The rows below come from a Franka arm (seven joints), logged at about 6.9 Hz.
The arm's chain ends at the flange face. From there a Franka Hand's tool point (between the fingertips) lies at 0.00 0.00 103.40 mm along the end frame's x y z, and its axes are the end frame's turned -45 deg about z.
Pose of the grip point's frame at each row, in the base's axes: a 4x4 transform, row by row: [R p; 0 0 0 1], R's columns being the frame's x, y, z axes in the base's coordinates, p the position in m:
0.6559, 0.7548, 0.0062, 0.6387; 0.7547, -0.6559, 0.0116, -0.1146; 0.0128, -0.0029, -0.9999, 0.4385; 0, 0, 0, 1
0.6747, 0.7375, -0.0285, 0.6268; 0.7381, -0.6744, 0.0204, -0.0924; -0.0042, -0.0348, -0.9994, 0.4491; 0, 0, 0, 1
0.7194, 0.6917, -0.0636, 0.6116; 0.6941, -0.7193, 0.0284, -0.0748; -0.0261, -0.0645, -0.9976, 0.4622; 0, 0, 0, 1
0.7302, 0.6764, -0.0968, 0.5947; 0.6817, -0.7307, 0.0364, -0.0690; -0.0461, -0.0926, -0.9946, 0.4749; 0, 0, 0, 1
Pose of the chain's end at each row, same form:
0.9975, 0.0699, 0.0062, 0.6381; 0.0699, -0.9974, 0.0116, -0.1158; 0.0070, -0.0111, -0.9999, 0.5419; 0, 0, 0, 1
0.9986, 0.0444, -0.0285, 0.6297; 0.0450, -0.9988, 0.0204, -0.0945; -0.0276, -0.0216, -0.9994, 0.5524; 0, 0, 0, 1
0.9978, -0.0196, -0.0636, 0.6182; -0.0178, -0.9994, 0.0284, -0.0777; -0.0641, -0.0272, -0.9976, 0.5654; 0, 0, 0, 1
0.9946, -0.0380, -0.0968, 0.6047; -0.0346, -0.9987, 0.0364, -0.0728; -0.0981, -0.0329, -0.9946, 0.5777; 0, 0, 0, 1

